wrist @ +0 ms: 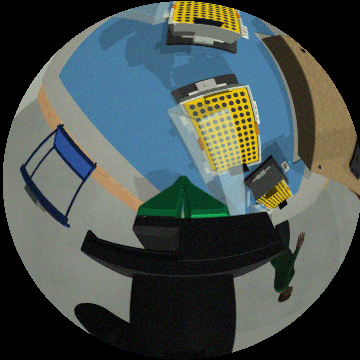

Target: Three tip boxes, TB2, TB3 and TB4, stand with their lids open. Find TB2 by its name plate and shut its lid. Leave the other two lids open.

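Frame: origin at the arm's base, x left, y ahead, z down, level; centimetres.
Where they show: gripper, between the fingertips: (182, 180).
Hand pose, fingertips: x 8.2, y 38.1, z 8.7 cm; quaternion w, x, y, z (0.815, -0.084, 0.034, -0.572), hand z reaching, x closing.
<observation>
Each offset is from my fingertips to the centre of the thing. "pt": to the spot under its first point. Level surfaces: height alone.
A tip box @(dy -6.7, dx -1.5, dz +4.1 cm) (247, 127) with a yellow, dark-holed rack stands mid-view. Its clear lid @(pt dy -4.1, dx -6.4, dz -4.2 cm) (217, 132) leans over the rack's left and middle part, tilted, not flat on it. A second tip box (206, 28) is cut off at the top edge. A third, smaller-looking tip box @(dy -19.7, dx +16.7, dz +7.3 cm) (267, 175) stands at the right; its lid is hard to make out. White name plates show on the right sides of the boxes, but their lettering is too small to read. My gripper (182, 180) is shut and empty, green fingertips just left of the middle box's lid; contact cannot be told.
The boxes stand on a blue mat @(dz +10.6 cm) (105, 95) with a grey border and a wooden table edge (112, 186). A tan board with a dark side (332, 110) rises at the right. A blue chair (74, 152) and a person in green (284, 267) are beyond the table.
</observation>
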